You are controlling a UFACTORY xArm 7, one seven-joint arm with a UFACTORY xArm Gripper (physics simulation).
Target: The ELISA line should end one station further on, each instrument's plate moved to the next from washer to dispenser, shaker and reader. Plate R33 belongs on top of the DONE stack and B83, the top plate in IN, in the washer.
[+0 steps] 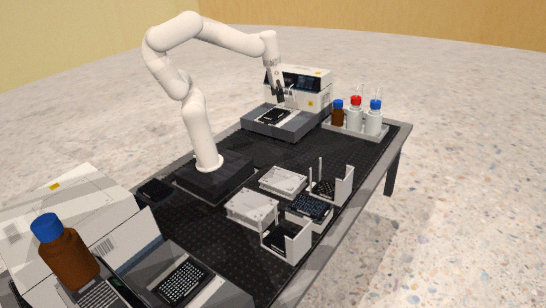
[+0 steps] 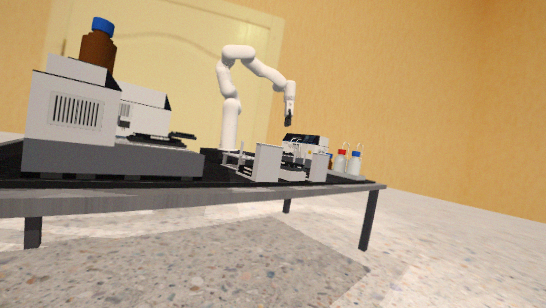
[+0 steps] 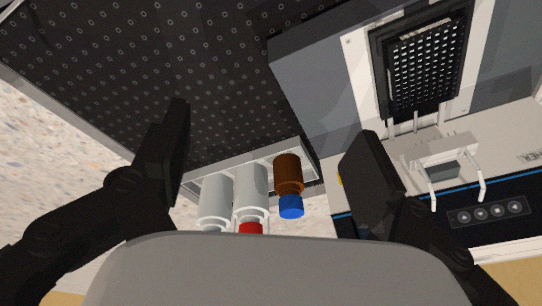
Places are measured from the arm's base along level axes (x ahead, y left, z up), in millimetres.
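Pixels of known places: gripper, between the fingertips: [image 1: 278, 98] [image 2: 287, 126] [image 3: 274, 136]; arm's base, origin of its link: [image 1: 209, 163] [image 2: 227, 150].
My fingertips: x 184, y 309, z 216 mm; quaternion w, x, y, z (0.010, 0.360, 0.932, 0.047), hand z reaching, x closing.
Note:
For each thing: its top centre in the pictures, then the offset to it from my fingertips. "spot": a spot on its surface instead.
- farther rack, a spot on its surface: [image 1: 345, 184] [image 2: 320, 161] spot: dy -218, dx +407, dz -182 mm
- blue-welled plate, centre of its top: [image 1: 309, 204] [image 2: 286, 161] dy -348, dx +326, dz -205 mm
- large amber bottle, a spot on its surface: [image 1: 70, 255] [image 2: 100, 43] spot: dy -976, dx +98, dz +59 mm
My gripper [image 1: 280, 98] [image 2: 288, 124] [image 3: 274, 136] is open and empty, high over the front of the far instrument. This instrument [image 1: 321, 96] [image 3: 515, 125] appears to be the washer. A dark plate [image 1: 275, 116] [image 3: 425, 65] lies flat on its carrier. A near rack [image 1: 300, 242] [image 2: 268, 162] and a farther rack [image 1: 345, 184] [image 2: 318, 167] hold dark plates; I cannot read which is IN or DONE. A blue-welled plate [image 1: 309, 206] sits on a block between them. Another plate [image 1: 182, 281] lies on the near instrument. Plate names are unreadable.
A bottle tray [image 1: 355, 133] [image 3: 265, 150] beside the washer holds an amber bottle [image 1: 338, 117] [image 3: 287, 170] and two white ones. Two pale raised stands [image 1: 252, 204] [image 1: 282, 180] are near the arm base. A large amber bottle [image 1: 70, 255] [image 2: 97, 47] stands at the near end. A dark plate [image 1: 155, 190] lies left of the base.

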